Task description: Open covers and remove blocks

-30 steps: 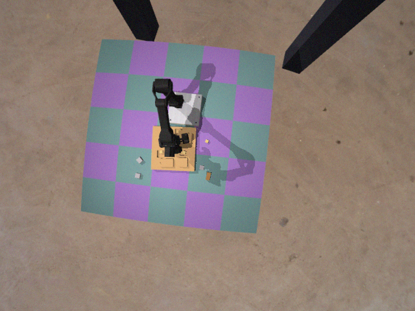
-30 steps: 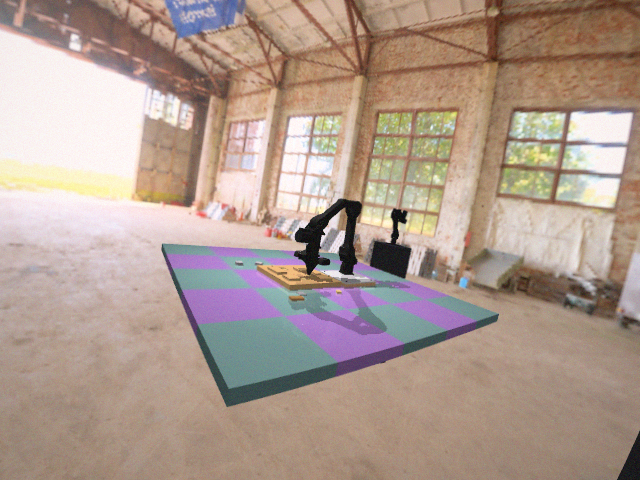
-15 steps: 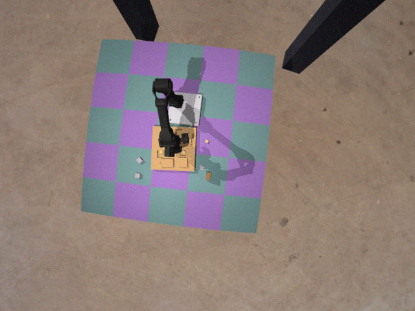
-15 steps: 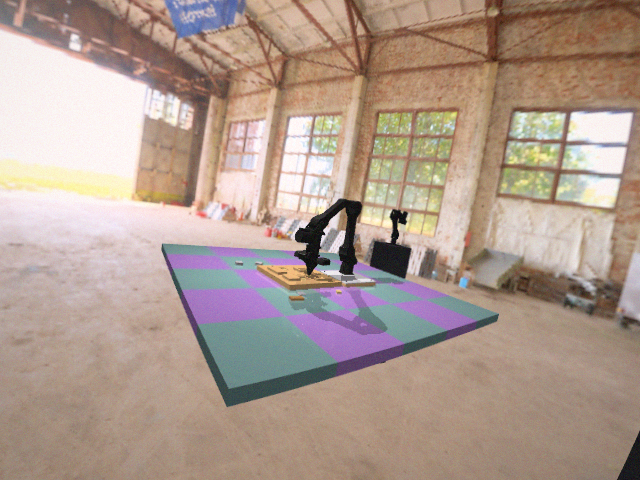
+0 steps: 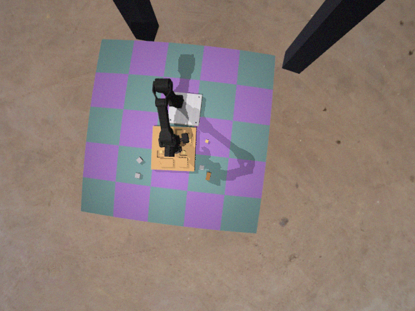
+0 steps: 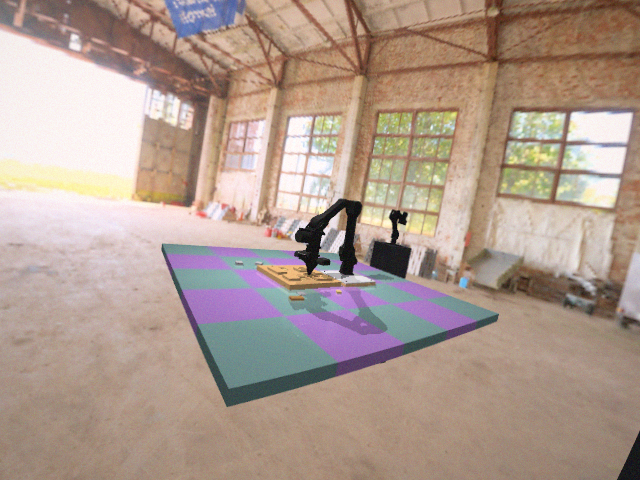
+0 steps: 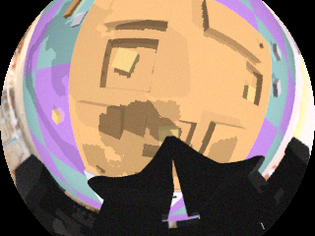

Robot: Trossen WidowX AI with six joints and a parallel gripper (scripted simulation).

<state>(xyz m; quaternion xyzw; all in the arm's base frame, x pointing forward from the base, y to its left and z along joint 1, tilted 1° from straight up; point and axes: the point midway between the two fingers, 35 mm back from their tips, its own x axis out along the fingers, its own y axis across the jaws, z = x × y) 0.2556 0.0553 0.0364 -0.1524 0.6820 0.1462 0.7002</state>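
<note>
Right now the orange puzzle board is 5 cm ahead of my gripper tip and 1 cm to the left of it. From my gripper tip the other things lie so: orange block 27 cm to the left, 18 cm ahead, 1 cm below.
</note>
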